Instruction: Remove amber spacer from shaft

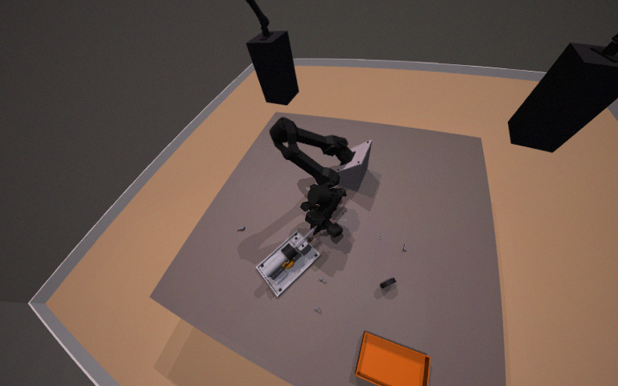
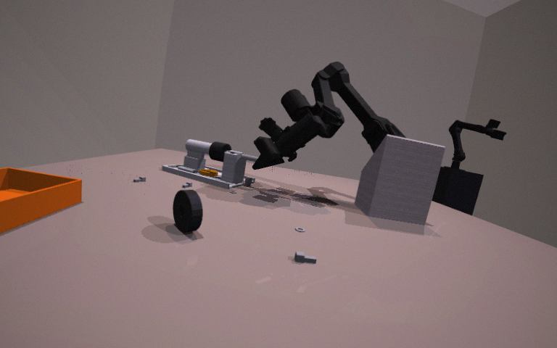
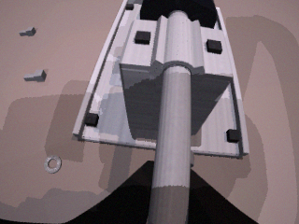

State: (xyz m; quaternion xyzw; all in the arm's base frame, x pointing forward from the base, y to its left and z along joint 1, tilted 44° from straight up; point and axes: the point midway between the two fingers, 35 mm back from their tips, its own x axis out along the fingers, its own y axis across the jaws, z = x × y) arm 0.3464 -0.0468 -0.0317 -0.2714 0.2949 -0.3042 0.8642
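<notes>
The thin grey shaft is 60 mm ahead of my gripper tip, 20 mm to the right of it and 20 mm above it. The rest, counted from my gripper tip: orange tray: 280 mm ahead, 400 mm to the left, 50 mm below; then amber spacer: 140 mm ahead, 50 mm to the right, 40 mm below.
</notes>
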